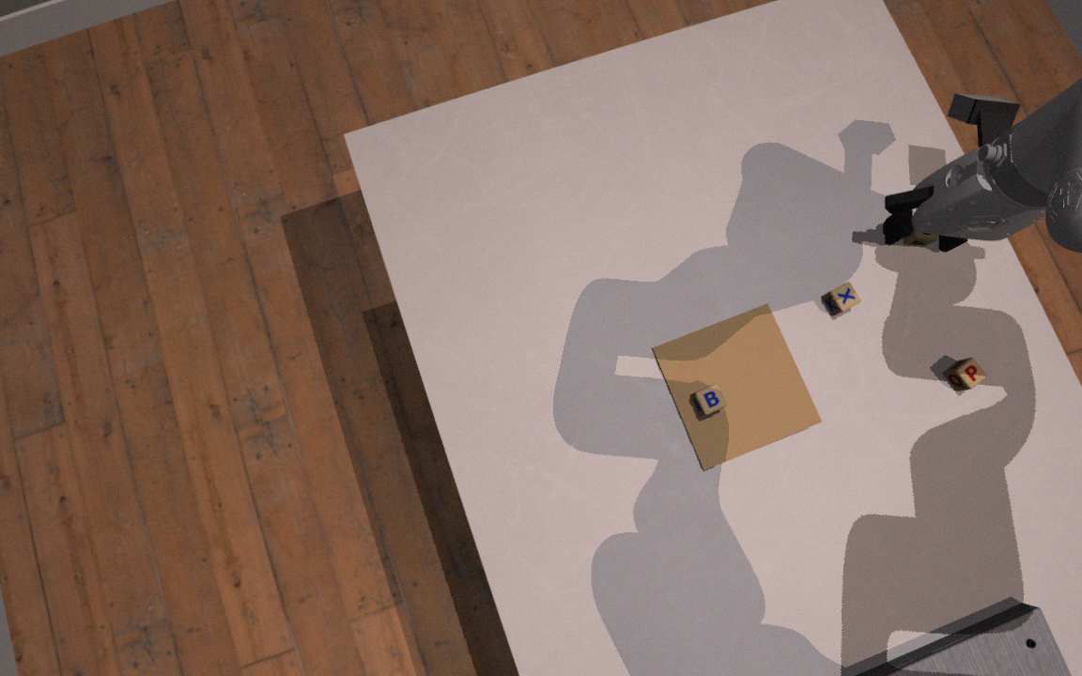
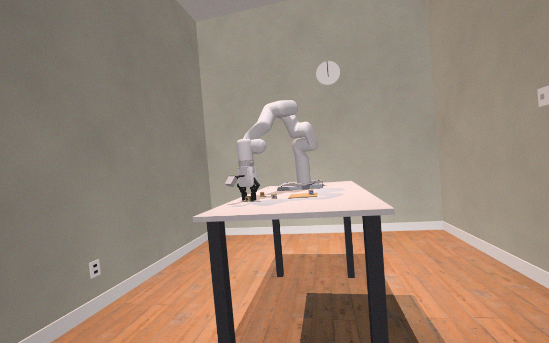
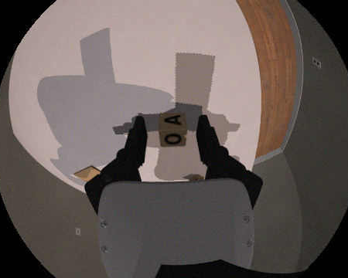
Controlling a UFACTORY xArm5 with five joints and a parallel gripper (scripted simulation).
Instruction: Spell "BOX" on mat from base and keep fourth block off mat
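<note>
Now: hand 25 cm to the right of the tan mat, 12 cm past it and 2 cm above it.
</note>
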